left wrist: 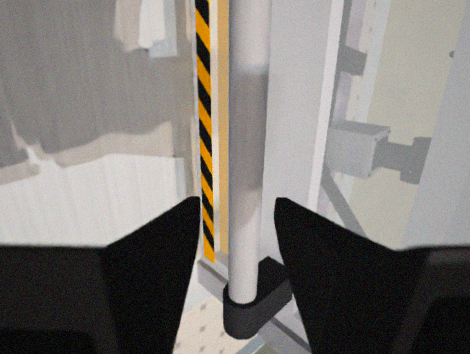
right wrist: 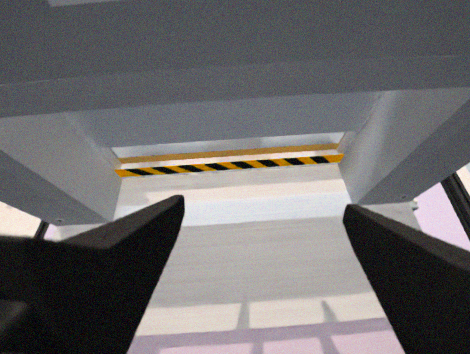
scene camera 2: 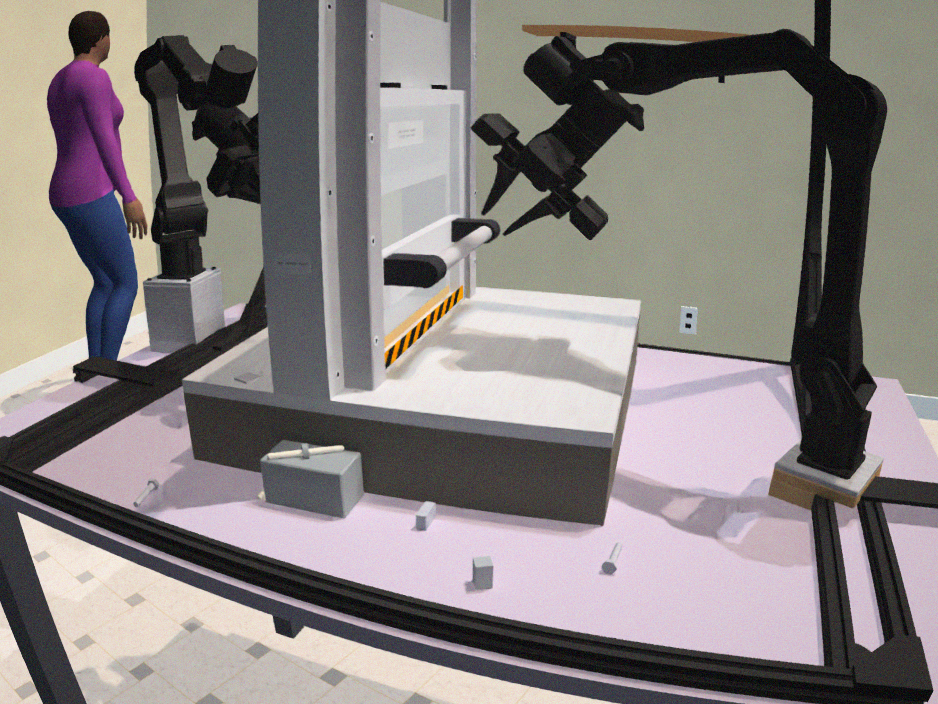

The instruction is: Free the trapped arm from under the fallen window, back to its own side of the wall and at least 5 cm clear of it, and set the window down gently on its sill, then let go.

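Frame: origin at the left arm's base, x ahead, y down, z left, level; millimetres.
Seen in the pictures: left gripper, between the fingertips: (left wrist: 237,207) (scene camera 2: 493,224); right gripper, between the fingertips: (right wrist: 263,207); left arm's base, origin of its link: (scene camera 2: 831,460); right arm's base, origin of its link: (scene camera 2: 181,274).
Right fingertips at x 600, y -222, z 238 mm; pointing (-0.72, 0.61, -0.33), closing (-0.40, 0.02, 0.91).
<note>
Pixels of each thing's top centre, then the offset from my right fingertips to it. "spot": a spot on its surface instead.
- window, a spot on its surface: (scene camera 2: 412,162) spot: dy -52, dx -139, dz -53 mm
- black-and-orange striped strip, a spot on its surface: (left wrist: 205,115) (scene camera 2: 426,323) (right wrist: 230,153) spot: dy +150, dx -118, dz -89 mm
The window (scene camera 2: 412,162) is down in the tall grey frame (scene camera 2: 295,189), its lower edge by the black-and-orange striped strip (scene camera 2: 424,327) (left wrist: 205,115) (right wrist: 240,164) at the sill; any thin gap there is too small to tell. Its pale handle bar (scene camera 2: 463,246) (left wrist: 245,150) stands out on black end brackets. My left gripper (scene camera 2: 495,222) (left wrist: 237,207) is partly open and empty, back from the bar, which appears beyond its fingertips. My right gripper (right wrist: 263,207) is open and empty on the far side of the wall; the frame hides its fingers in the scene view.
The raised pale platform (scene camera 2: 530,401) carries the frame. A grey block (scene camera 2: 310,484) with a cream rod on top stands against its front side. Small grey blocks (scene camera 2: 482,572) (scene camera 2: 425,516) and bolts (scene camera 2: 612,558) (scene camera 2: 146,492) lie on the pink table. A person (scene camera 2: 90,143) stands at the left.
</note>
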